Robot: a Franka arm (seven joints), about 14 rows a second.
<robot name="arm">
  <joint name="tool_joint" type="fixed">
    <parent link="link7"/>
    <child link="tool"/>
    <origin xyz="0 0 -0.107" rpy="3.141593 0 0"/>
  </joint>
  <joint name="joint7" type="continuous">
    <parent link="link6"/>
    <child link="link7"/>
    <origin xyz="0.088 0 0"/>
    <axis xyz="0 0 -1"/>
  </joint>
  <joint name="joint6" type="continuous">
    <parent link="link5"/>
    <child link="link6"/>
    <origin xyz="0 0 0"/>
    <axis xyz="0 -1 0"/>
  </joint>
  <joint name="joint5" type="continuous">
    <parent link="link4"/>
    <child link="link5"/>
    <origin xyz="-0.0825 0 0.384"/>
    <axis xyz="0 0 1"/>
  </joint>
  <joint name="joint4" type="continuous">
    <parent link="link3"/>
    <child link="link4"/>
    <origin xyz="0.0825 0 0"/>
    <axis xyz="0 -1 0"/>
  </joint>
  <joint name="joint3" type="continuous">
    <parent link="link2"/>
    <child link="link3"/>
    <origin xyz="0 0 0.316"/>
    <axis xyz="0 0 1"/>
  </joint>
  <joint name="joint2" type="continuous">
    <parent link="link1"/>
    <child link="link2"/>
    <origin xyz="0 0 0"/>
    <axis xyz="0 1 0"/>
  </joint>
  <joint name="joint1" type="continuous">
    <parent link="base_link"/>
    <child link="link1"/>
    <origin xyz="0 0 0.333"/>
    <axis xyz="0 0 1"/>
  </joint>
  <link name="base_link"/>
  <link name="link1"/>
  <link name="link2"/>
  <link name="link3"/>
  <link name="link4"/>
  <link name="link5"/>
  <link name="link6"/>
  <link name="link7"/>
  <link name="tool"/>
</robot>
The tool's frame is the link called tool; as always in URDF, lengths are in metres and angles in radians. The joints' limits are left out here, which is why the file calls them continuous.
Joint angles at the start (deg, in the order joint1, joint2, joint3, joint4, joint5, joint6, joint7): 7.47 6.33 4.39 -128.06 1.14 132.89 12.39
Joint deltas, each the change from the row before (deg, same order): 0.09 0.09 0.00 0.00 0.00 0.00 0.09; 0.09 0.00 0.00 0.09 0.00 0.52 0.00; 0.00 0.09 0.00 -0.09 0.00 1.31 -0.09; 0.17 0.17 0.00 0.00 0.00 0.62 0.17; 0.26 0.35 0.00 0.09 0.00 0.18 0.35; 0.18 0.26 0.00 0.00 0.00 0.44 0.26; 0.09 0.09 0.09 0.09 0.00 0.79 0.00; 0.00 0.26 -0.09 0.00 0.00 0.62 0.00; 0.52 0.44 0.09 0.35 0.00 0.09 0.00; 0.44 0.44 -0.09 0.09 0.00 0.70 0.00; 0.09 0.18 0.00 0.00 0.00 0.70 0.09; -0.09 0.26 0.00 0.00 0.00 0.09 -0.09
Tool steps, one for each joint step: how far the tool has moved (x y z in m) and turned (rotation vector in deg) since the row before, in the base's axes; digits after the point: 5 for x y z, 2 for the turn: -0.00020 0.00082 -0.00084 -0.01 0.09 0.00; 0.00129 0.00109 0.00143 0.12 -0.60 0.08; 0.00191 0.00033 0.00050 0.23 -1.11 0.06; 0.00076 0.00176 -0.00063 0.10 -0.44 -0.01; 0.00021 0.00254 -0.00234 0.01 0.09 -0.09; 0.00036 0.00179 -0.00176 0.05 -0.17 -0.09; 0.00152 0.00203 0.00106 0.18 -0.77 0.16; 0.00122 -0.00063 -0.00148 0.08 -0.35 -0.10; 0.00063 0.00606 -0.00145 0.04 0.01 0.60; 0.00080 0.00358 -0.00241 0.09 -0.34 0.33; 0.00096 0.00108 -0.00058 0.13 -0.50 -0.02; 0.00026 -0.00082 -0.00233 -0.03 0.17 0.00
